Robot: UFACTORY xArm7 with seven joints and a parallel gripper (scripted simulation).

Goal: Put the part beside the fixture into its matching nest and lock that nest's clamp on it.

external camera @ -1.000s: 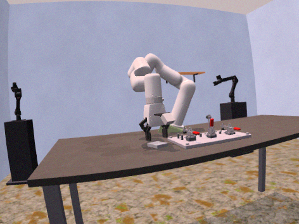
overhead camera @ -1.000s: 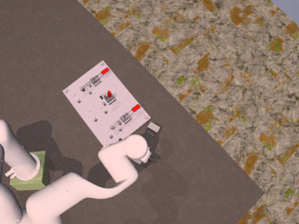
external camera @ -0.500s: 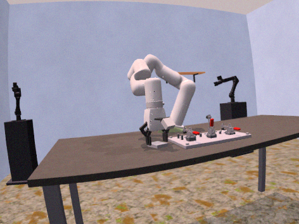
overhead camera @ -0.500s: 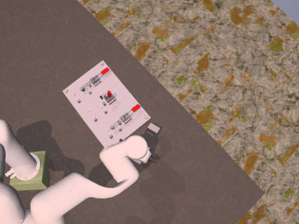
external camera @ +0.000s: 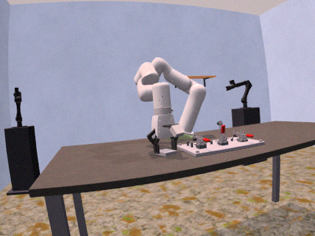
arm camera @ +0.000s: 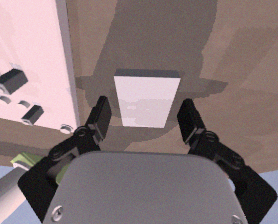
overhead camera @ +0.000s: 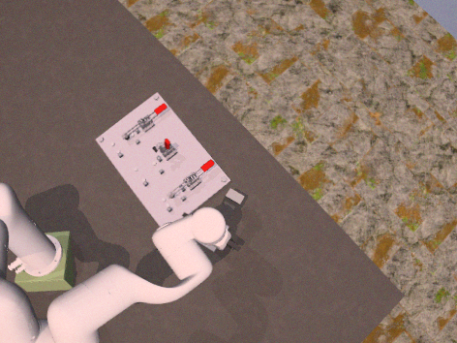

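My gripper is now 10 mm above the pale grey block part. Round my hand: fixture plate 260 mm to the left, 30 mm ahead, 10 mm below; toggle clamp 150 mm to the left, 50 mm ahead, 30 mm above.
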